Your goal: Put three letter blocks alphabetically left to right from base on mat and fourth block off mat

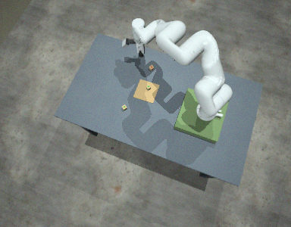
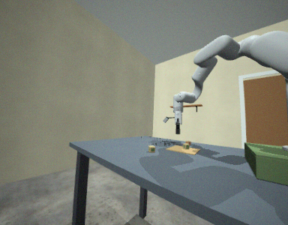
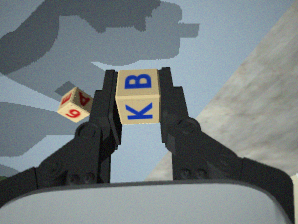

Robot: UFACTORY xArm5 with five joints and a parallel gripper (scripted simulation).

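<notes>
Right now the mat is 10 cm behind my hand, 23 cm to the left of it and 8 cm below it. Also, from my hand: block 1 cm ahead, 38 cm to the left, 7 cm below.
</notes>
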